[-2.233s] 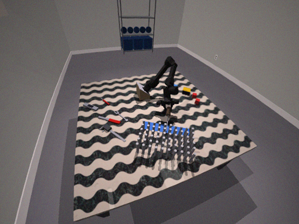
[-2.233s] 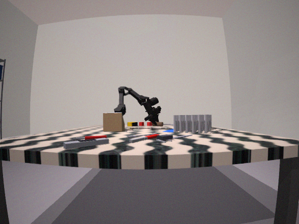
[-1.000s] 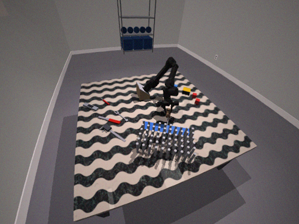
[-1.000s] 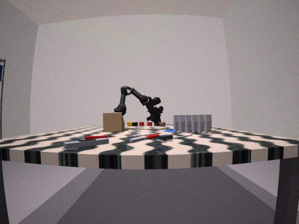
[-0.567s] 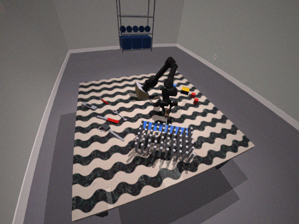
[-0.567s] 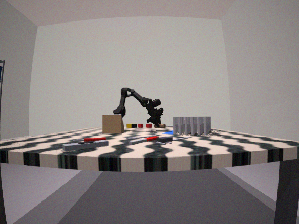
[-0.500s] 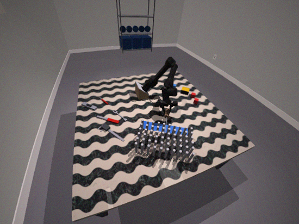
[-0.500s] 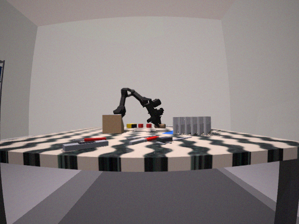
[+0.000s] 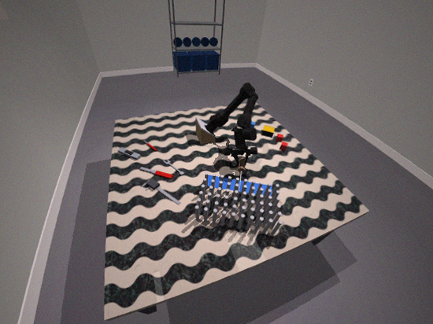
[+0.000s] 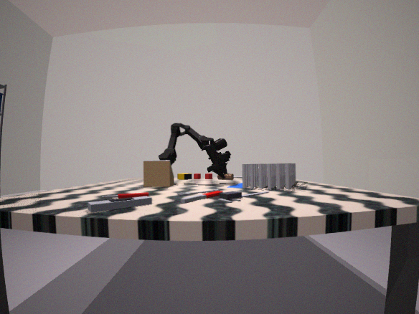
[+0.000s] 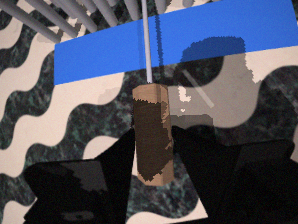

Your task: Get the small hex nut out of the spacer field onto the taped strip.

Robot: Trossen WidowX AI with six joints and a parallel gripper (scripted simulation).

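The blue taped strip lies 11 cm ahead of my gripper tip, 6 cm to the right of it and 4 cm below it. From my gripper tip the other things lie so: thin hook tool 9 cm ahead, 5 cm to the right; small wrench 38 cm to the right, 13 cm behind, 3 cm below; yellow block 37 cm to the left, 29 cm behind, 2 cm below.
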